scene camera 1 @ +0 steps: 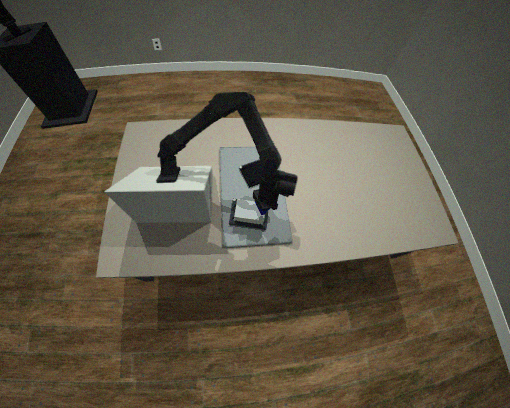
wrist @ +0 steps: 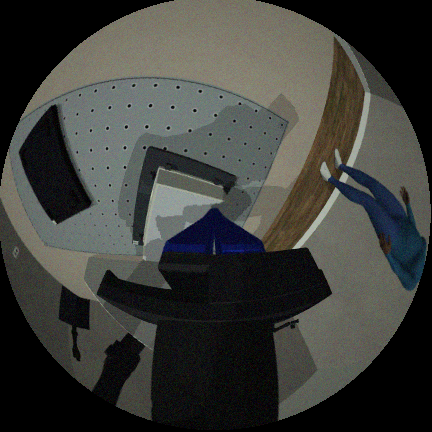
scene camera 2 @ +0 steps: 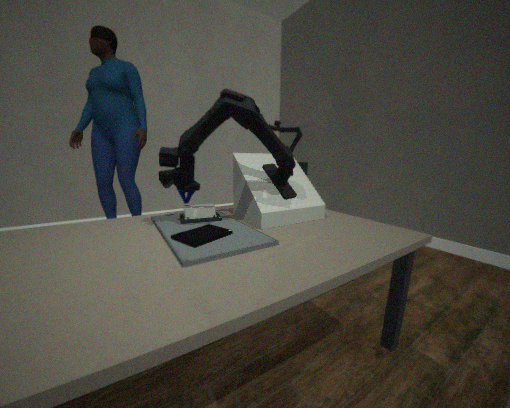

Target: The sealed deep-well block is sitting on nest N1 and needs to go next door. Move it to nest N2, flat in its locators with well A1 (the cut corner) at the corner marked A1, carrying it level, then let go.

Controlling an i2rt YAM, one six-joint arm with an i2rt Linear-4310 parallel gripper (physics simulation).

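Pixels of known places: gripper, between the fingertips: (scene camera 1: 262, 214) (wrist: 213, 213) (scene camera 2: 186, 203); arm's base, origin of its link: (scene camera 1: 169, 175) (wrist: 141, 332) (scene camera 2: 278, 181).
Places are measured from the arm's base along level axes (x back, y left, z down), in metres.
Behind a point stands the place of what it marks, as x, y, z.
Note:
The white sealed deep-well block (scene camera 1: 245, 212) {-0.294, -0.149, 0.101} (scene camera 2: 200, 212) {-0.329, -0.099, 0.119} (wrist: 172, 196) {-0.374, -0.130, 0.101} sits in a dark nest (scene camera 1: 250, 226) {-0.312, -0.198, 0.144} (scene camera 2: 200, 220) {-0.338, -0.081, 0.147} (wrist: 143, 200) {-0.342, -0.093, 0.143} and looks flat. Its near part is hidden by the gripper in the wrist view, and I cannot make out the cut corner. The other nest (scene camera 2: 200, 235) {-0.410, 0.101, 0.143} (wrist: 52, 165) {-0.406, 0.051, 0.143}, black and low, holds no block. My gripper (scene camera 1: 263, 211) {-0.363, -0.170, 0.089} (scene camera 2: 187, 201) {-0.363, -0.170, 0.089} (wrist: 213, 213) {-0.363, -0.170, 0.089} is shut with its blue fingertips together and nothing between them. It hangs pointing down, just above one end of the block. Whether the tips touch it is unclear.
Both nests stand on a grey perforated board (scene camera 1: 235, 165) {-0.283, 0.130, 0.156} (scene camera 2: 240, 245) {-0.333, 0.219, 0.155} (wrist: 107, 115) {-0.451, -0.046, 0.155} on the table (scene camera 1: 350, 175) {-0.895, 0.034, 0.167} (scene camera 2: 100, 300) {-0.689, 0.285, 0.167}. The arm's white wedge-shaped base (scene camera 1: 170, 207) {-0.005, -0.139, 0.007} (scene camera 2: 290, 215) {-0.029, 0.113, 0.128} stands beside the board. A person (scene camera 2: 115, 95) (wrist: 395, 235) stands beyond the table.

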